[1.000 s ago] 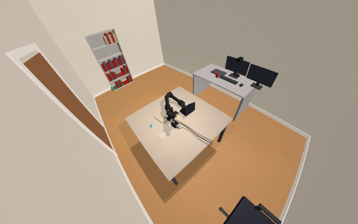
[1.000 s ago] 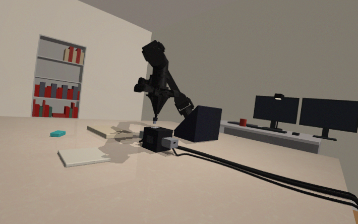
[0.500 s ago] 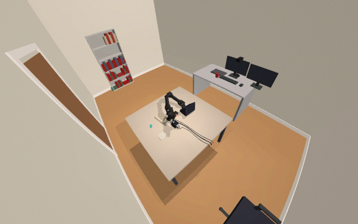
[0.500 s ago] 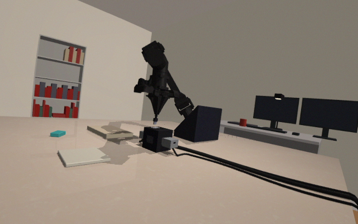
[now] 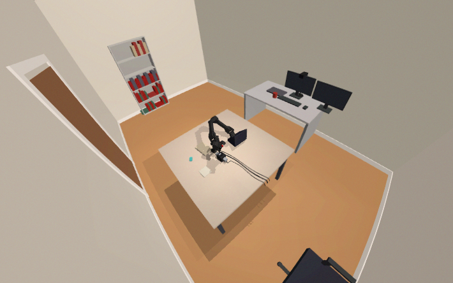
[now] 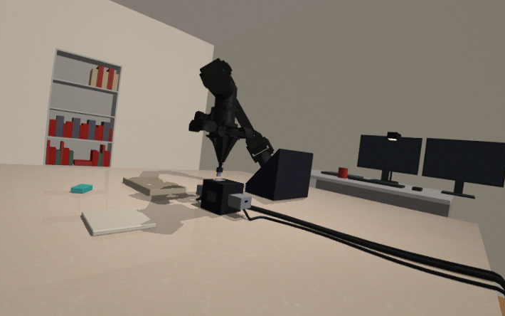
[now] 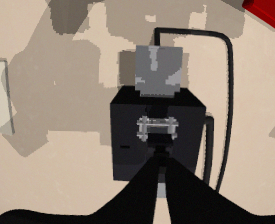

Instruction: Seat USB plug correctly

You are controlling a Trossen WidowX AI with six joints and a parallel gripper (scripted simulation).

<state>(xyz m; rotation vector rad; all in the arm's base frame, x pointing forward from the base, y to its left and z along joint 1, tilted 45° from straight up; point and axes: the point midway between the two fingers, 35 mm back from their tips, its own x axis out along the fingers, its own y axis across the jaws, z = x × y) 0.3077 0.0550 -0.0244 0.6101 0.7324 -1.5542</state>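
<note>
Right now my gripper tip is 20 mm above the USB plug. From my gripper tip the other things lie so: tan pad 40 mm ahead, 280 mm to the right, 110 mm below; then teal block 260 mm ahead, 270 mm to the right, 120 mm below.
</note>
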